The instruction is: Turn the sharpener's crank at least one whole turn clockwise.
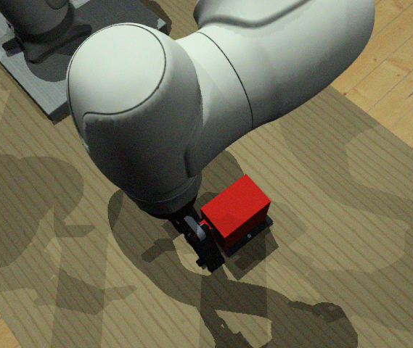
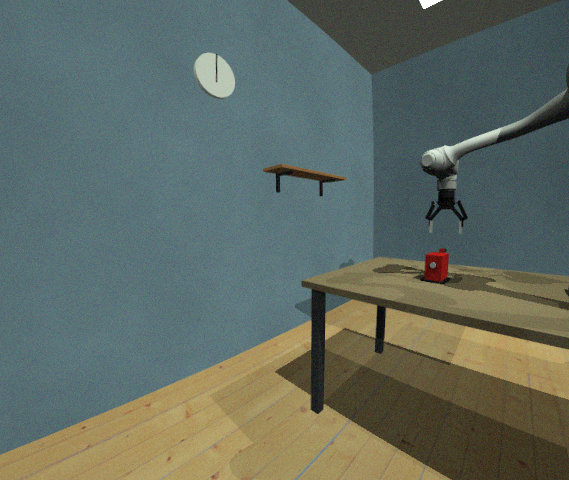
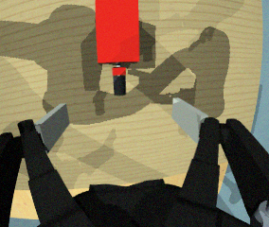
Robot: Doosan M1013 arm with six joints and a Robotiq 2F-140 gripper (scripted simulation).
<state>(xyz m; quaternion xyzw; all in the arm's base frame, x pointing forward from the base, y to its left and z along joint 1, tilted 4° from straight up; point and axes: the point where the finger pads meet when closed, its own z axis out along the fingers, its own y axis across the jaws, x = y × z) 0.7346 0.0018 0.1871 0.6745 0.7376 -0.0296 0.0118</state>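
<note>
The crank knob is 100 mm below my hand and 20 mm to the left of it. From my hand the other things lie so: sharpener crank: 110 mm below, 20 mm to the left.
</note>
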